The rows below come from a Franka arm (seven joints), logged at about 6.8 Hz.
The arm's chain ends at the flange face. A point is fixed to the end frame.
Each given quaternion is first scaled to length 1.
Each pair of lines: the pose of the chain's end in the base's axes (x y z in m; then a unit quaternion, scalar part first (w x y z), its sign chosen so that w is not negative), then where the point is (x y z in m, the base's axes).
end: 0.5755 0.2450 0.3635 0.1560 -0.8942 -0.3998 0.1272
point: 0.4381 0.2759 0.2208
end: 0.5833 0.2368 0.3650 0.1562 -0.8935 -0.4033 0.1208
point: 0.4475 0.2680 0.2209
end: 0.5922 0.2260 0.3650 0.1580 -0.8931 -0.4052 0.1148
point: 0.4578 0.2583 0.2198
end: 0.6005 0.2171 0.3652 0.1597 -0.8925 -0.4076 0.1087
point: 0.4675 0.2503 0.2189
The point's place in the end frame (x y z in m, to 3 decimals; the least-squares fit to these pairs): -0.051 -0.058 0.185
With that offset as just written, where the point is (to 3 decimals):
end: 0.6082 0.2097 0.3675 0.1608 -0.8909 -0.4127 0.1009
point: 0.477 0.243 0.220
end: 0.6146 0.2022 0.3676 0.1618 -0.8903 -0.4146 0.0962
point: 0.485 0.237 0.219
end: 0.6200 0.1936 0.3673 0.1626 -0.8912 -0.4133 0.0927
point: 0.491 0.229 0.218
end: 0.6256 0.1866 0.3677 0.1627 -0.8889 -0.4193 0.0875
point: 0.498 0.222 0.217
